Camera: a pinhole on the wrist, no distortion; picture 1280 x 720 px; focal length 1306.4 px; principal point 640.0 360.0 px. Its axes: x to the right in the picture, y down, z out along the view. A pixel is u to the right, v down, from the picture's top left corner.
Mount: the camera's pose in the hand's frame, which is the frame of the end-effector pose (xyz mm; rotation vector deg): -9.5 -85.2 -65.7 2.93 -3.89 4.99
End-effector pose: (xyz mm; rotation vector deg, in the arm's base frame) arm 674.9 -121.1 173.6 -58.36 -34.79 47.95
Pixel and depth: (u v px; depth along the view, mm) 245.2 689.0 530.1
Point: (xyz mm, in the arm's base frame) 200.9 -76.9 344.6
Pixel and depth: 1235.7 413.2 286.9
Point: 577.6 52.6 345.1
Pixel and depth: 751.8 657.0 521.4
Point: 309.8 97.1 356.0
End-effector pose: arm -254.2 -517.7 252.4 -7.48 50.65 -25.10
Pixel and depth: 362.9 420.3 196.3
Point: -220.1 -580.8 405.4
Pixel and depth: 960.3 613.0 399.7
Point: 34.0 -583.6 436.2
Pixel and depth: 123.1 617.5 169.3
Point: -248.0 -546.9 399.7
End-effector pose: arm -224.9 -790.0 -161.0 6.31 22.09 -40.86
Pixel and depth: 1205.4 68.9 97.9
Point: -266.4 -896.9 -137.1
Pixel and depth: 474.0 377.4 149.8
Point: -287.1 -855.2 -67.3
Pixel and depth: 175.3 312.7 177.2
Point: -319.6 -843.3 -27.8
